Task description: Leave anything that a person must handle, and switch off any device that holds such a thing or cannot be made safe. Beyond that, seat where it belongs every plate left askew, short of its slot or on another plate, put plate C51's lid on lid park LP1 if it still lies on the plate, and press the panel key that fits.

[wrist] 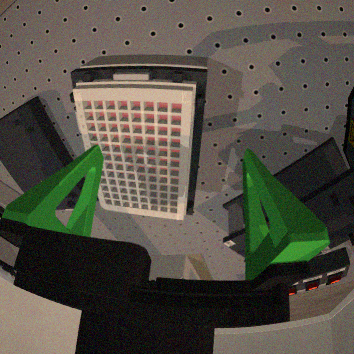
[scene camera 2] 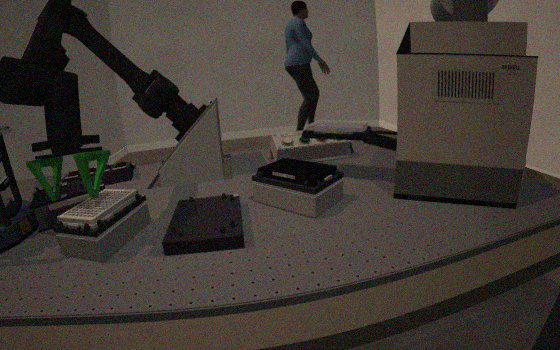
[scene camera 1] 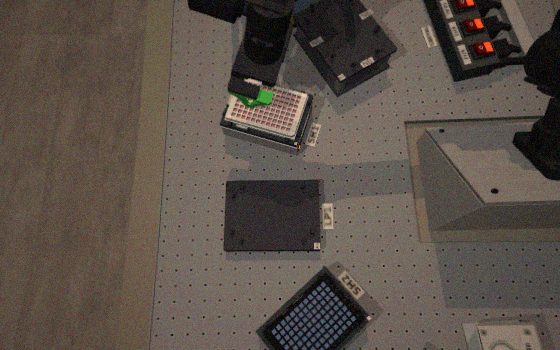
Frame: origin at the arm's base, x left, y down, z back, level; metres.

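Seen in the pictures: gripper, fingertip midpoint: (wrist: pixel 169 152) (scene camera 2: pixel 74 199) (scene camera 1: pixel 257 82); arm's base, link origin: (scene camera 2: pixel 193 124).
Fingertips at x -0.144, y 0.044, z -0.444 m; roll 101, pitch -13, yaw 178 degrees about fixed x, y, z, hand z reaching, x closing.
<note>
Pixels of each thing's top centre, then the offset from my fingertips to it. "spot": a spot on its surface instead.
- white plate with reddish wells, top centre: (wrist: pixel 133 163) (scene camera 1: pixel 266 105) (scene camera 2: pixel 98 202) dx +0.036, dy +0.016, dz +0.017 m
- Lid park LP1, top centre: (wrist: pixel 27 173) (scene camera 2: pixel 204 209) (scene camera 1: pixel 271 212) dx +0.218, dy +0.051, dz +0.032 m
- dark plate with bluish wells, top centre: (scene camera 1: pixel 313 325) (scene camera 2: pixel 296 167) dx +0.388, dy +0.016, dz +0.103 m
- shaker SH2, surface spot: (scene camera 2: pixel 300 197) spot: dx +0.381, dy +0.050, dz +0.039 m
- key panel, top centre: (scene camera 2: pixel 310 130) dx +0.480, dy +0.001, dz +0.395 m
- dark raised block, top centre: (wrist: pixel 308 247) (scene camera 1: pixel 345 25) (scene camera 2: pixel 66 181) dx -0.120, dy +0.009, dz +0.152 m
- switch box, top centre: (scene camera 1: pixel 488 6) (wrist: pixel 301 296) (scene camera 2: pixel 98 163) dx -0.173, dy +0.032, dz +0.412 m
- tall carton, surface spot: (scene camera 2: pixel 465 125) spot: dx +0.678, dy -0.066, dz -0.009 m
A white plate with reddish wells (scene camera 1: pixel 280 117) (scene camera 2: pixel 100 206) (wrist: pixel 140 155) lies askew on shaker SH1 (scene camera 1: pixel 262 138) (scene camera 2: pixel 102 245) (wrist: pixel 198 125), turned slightly and shifted to one side of its dark top. My gripper (scene camera 1: pixel 256 99) (scene camera 2: pixel 74 198) (wrist: pixel 169 152) is open over this plate, with green fingers apart and nothing between them. In the wrist view the left fingertip overlaps the plate's edge and the right one is out past the shaker. Lid park LP1 (scene camera 1: pixel 272 215) (scene camera 2: pixel 205 225) is bare. A dark plate with bluish wells (scene camera 1: pixel 315 320) is on shaker SH2 (scene camera 2: pixel 300 197). The key panel (scene camera 2: pixel 317 151) stands at the back.
A dark raised block (scene camera 1: pixel 345 45) stands close beside SH1. A switch box (scene camera 1: pixel 462 62) (scene camera 2: pixel 125 172) has lit red switches. The wedge-shaped arm mount (scene camera 1: pixel 450 170) (scene camera 2: pixel 195 150) is behind LP1. A tall carton (scene camera 2: pixel 465 125) stands right; a person (scene camera 2: pixel 300 47) is behind the table.
</note>
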